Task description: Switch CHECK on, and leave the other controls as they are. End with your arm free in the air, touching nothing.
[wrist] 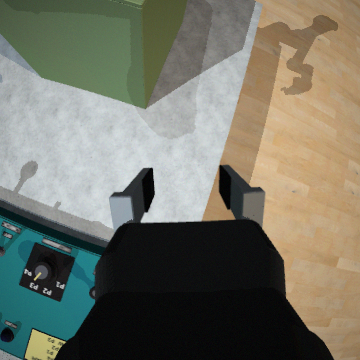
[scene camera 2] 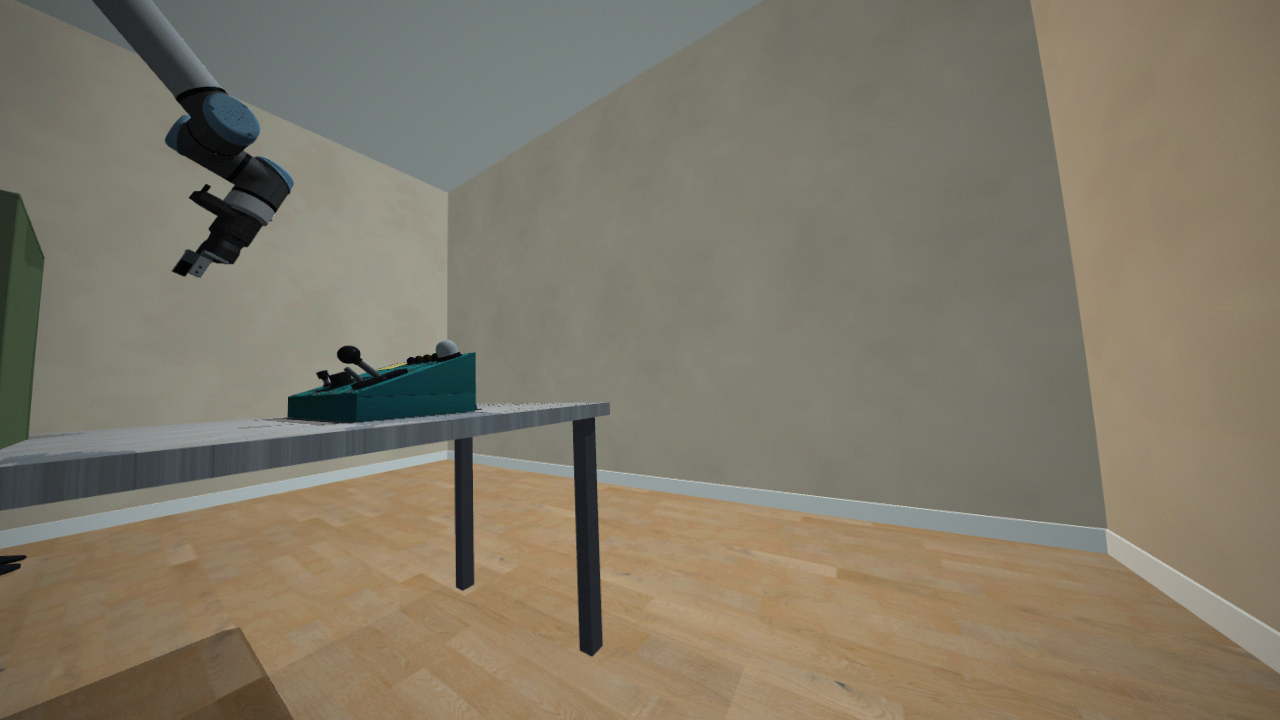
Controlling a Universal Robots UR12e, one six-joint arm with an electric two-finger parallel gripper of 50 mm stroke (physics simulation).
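Frame: origin at the arm's base, x ahead, y left, z up, level; metres.
Where they show: gripper, between the fingertips: (wrist: pixel 185 179) (scene camera 2: pixel 185 274).
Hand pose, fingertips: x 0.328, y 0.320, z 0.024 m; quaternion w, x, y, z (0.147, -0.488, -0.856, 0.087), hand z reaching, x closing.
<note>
After its pixels a point has its place.
A teal sloped control panel (scene camera 2: pixel 416 391) @[x 0.706, y -0.123, z -0.285 m] (wrist: pixel 20 295) @[x 0.686, y 0.150, z -0.231 m] stands on the table (scene camera 2: pixel 528 413) @[x 0.902, y -0.276, z -0.350 m] (wrist: pixel 75 135) @[x 0.318, y 0.068, z -0.344 m]. In the wrist view part of it shows at the lower left, with a black rotary knob (wrist: pixel 42 271) @[x 0.601, y 0.178, z -0.227 m] whose pointer is at P3. The CHECK control cannot be made out in either view. In the scene view a lever with a black ball (scene camera 2: pixel 349 355) @[x 0.588, y -0.089, z -0.202 m] and a pale dome (scene camera 2: pixel 446 347) @[x 0.788, y -0.071, z -0.172 m] stand up from the panel. My gripper (scene camera 2: pixel 189 265) @[x 0.328, y 0.320, z 0.024 m] (wrist: pixel 185 179) @[x 0.328, y 0.320, z 0.024 m] is open and empty, high in the air above and to the left of the panel in the scene view, touching nothing.
A large green box-like object (scene camera 2: pixel 17 322) @[x 0.210, y -0.028, z -0.162 m] (wrist: pixel 90 55) @[x 0.191, y 0.092, z -0.157 m] stands on the table at the scene view's left edge and the wrist view's top. A yellow label (wrist: pixel 42 345) @[x 0.751, y 0.240, z -0.201 m] is on the panel. A brown box-like object (scene camera 2: pixel 179 685) is at the scene view's bottom left.
</note>
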